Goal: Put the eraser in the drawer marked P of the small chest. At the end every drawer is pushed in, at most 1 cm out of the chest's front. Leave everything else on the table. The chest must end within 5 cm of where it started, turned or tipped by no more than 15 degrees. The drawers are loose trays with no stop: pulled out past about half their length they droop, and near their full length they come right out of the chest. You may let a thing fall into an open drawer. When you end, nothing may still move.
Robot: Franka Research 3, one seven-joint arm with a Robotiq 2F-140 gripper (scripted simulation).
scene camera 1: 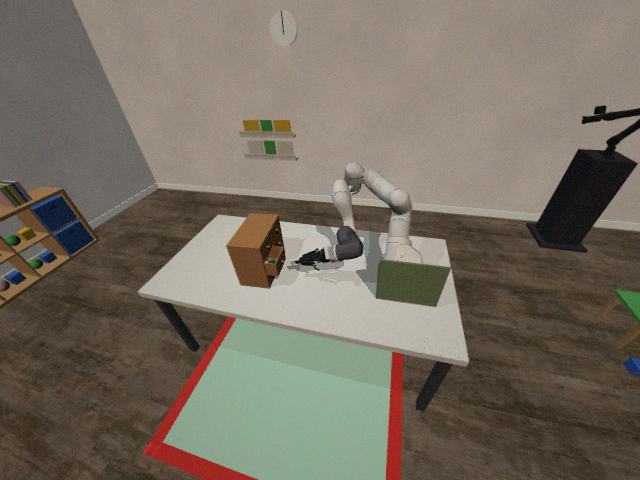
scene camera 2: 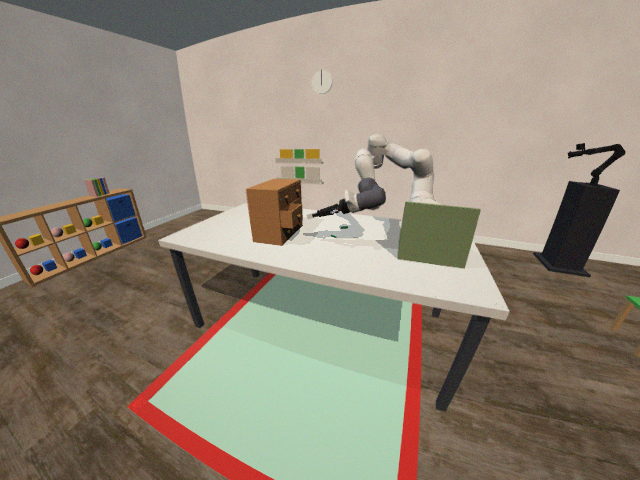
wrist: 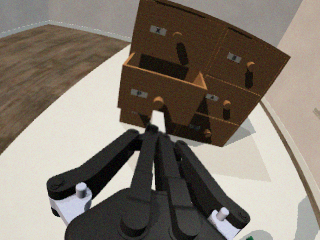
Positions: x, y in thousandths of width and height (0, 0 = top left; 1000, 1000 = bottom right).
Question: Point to a brown chest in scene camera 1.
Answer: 382, 516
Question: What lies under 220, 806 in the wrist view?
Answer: My gripper.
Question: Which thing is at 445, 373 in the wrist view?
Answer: A drawer.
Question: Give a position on a brown chest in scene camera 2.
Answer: At 412, 428
